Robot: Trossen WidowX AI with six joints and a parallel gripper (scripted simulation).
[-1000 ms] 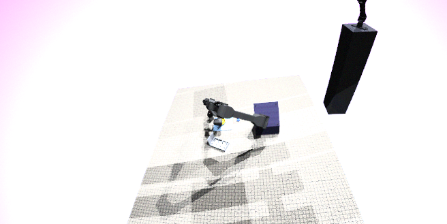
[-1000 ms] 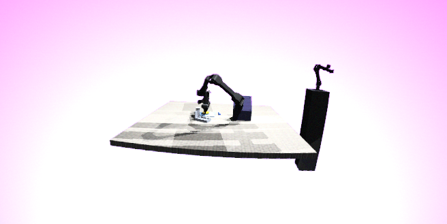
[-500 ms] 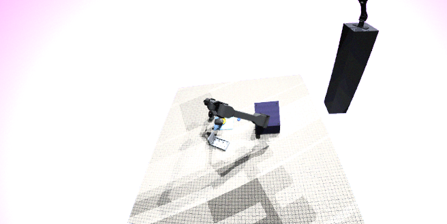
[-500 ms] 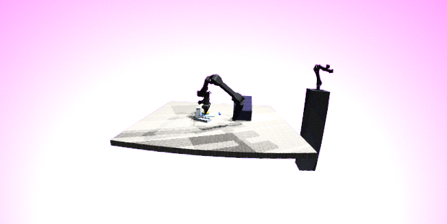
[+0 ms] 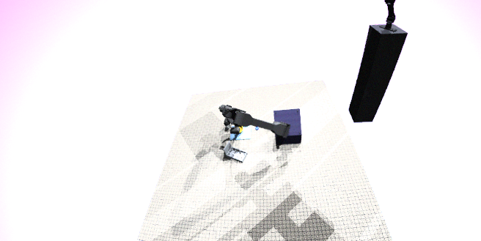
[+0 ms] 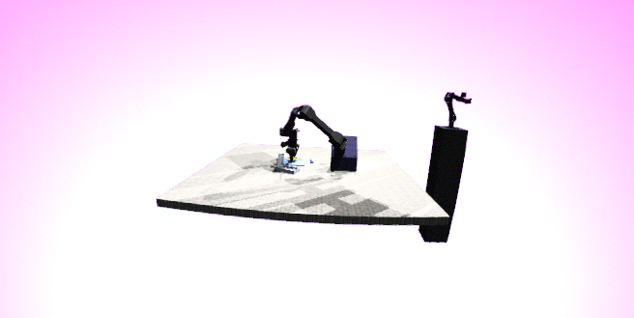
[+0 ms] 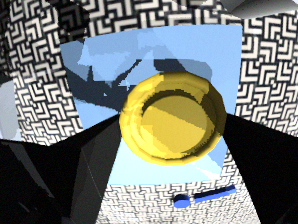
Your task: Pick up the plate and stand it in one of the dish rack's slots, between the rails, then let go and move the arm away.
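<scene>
The light blue mat is 10 mm behind my gripper tip, 10 mm to the left of it and 10 mm below it. The rest, counted from my gripper tip: grey dish rack: 10 mm behind, 200 mm to the left, 10 mm above; then yellow plate: 10 mm above; then blue spoon: 130 mm behind, 40 mm to the right, 10 mm below.
</scene>
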